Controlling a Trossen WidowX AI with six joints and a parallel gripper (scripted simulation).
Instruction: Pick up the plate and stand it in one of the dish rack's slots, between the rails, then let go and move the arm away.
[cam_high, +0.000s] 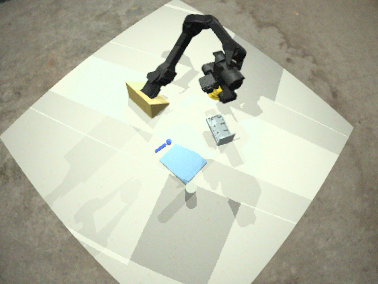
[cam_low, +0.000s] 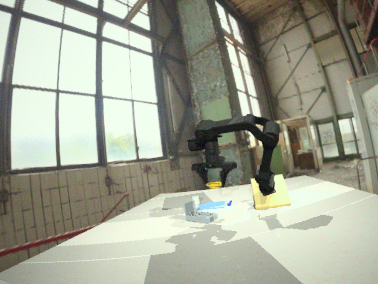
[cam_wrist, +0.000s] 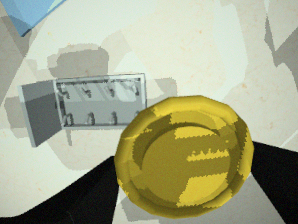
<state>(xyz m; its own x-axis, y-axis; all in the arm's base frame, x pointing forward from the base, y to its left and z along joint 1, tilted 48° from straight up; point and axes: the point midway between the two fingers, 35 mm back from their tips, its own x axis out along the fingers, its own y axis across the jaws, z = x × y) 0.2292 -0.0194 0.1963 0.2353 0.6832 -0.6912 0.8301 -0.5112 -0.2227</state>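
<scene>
The grey dish rack is 80 mm ahead of my gripper tip, 60 mm to the right of it and 130 mm below it. Also, from my gripper tip: blue utensil (70 mm behind, 250 mm to the right, 150 mm below); light blue mat (30 mm ahead, 260 mm to the right, 150 mm below); yellow plate (10 mm above).
</scene>
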